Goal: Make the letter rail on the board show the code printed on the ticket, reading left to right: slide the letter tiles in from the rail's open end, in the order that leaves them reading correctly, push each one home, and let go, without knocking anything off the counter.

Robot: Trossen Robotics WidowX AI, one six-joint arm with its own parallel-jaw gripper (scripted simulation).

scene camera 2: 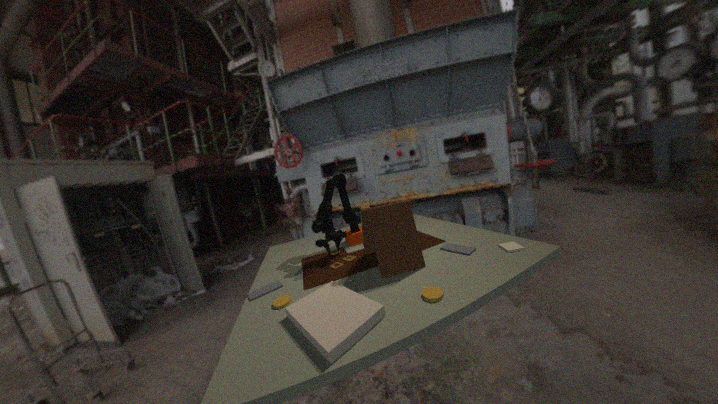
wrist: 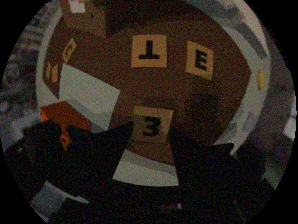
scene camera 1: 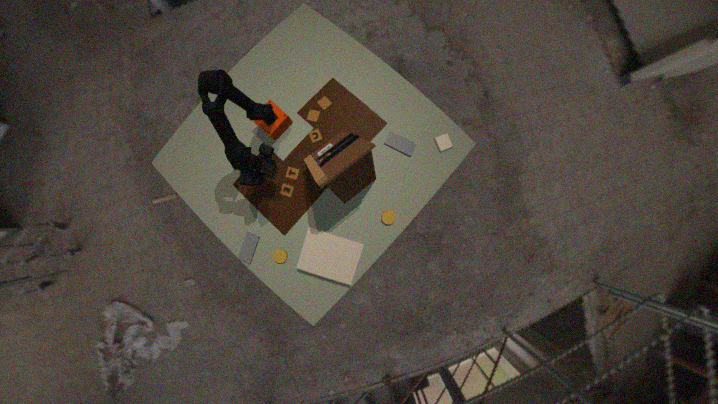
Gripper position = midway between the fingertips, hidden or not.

Note:
In view: my gripper (wrist: 151, 126) and a white slab (scene camera 2: 333, 318).
The white slab also shows in scene camera 1 (scene camera 1: 324, 254).

